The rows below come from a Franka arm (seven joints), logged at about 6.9 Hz.
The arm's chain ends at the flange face. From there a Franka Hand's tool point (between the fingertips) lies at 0.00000 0.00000 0.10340 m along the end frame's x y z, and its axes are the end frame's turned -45 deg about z.
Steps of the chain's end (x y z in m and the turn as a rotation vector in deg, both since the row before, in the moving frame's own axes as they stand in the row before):
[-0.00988 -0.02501 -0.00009 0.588 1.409 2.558]
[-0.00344 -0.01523 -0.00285 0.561 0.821 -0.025]
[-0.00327 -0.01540 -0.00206 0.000 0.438 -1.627]
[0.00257 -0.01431 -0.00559 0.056 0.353 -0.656]
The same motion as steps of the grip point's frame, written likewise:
[0.01322 -0.02357 -0.00013 -0.581 1.412 2.558]
[0.01010 -0.01287 -0.00287 -0.184 0.977 -0.025]
[0.00914 -0.01265 -0.00206 -0.310 0.310 -1.627]
[0.01246 -0.00793 -0.00559 -0.210 0.289 -0.656]

